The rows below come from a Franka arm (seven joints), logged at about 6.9 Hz.
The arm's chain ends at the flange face. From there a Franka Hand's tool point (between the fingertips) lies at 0.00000 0.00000 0.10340 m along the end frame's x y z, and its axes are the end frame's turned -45 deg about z.
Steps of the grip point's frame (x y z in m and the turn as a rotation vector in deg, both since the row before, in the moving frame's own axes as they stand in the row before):
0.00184, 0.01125, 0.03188, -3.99, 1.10, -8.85
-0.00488, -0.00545, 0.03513, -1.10, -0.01, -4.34
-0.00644, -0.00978, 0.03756, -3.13, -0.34, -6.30
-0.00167, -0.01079, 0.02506, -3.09, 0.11, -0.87
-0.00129, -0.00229, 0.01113, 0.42, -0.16, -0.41
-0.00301, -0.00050, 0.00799, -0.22, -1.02, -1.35
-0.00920, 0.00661, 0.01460, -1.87, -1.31, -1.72
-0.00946, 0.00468, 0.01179, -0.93, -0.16, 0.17
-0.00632, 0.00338, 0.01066, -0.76, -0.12, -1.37
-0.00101, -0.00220, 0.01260, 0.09, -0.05, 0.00
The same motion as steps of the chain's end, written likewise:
0.00251, 0.00348, 0.03215, -2.04, 3.60, -8.85
-0.00875, -0.00177, 0.03515, -0.78, 0.77, -4.34
-0.01526, -0.00658, 0.03772, -2.45, 1.97, -6.30
-0.01292, -0.01022, 0.02521, -2.11, 2.26, -0.87
-0.00179, -0.00038, 0.01113, 0.18, -0.41, -0.41
-0.00148, 0.00018, 0.00801, -0.88, -0.57, -1.35
-0.00261, 0.00713, 0.01468, -2.25, 0.40, -1.72
-0.00436, 0.00861, 0.01180, -0.77, 0.54, 0.17
-0.00291, 0.00575, 0.01067, -0.62, 0.45, -1.37
-0.00209, -0.00079, 0.01260, 0.03, -0.10, 0.00

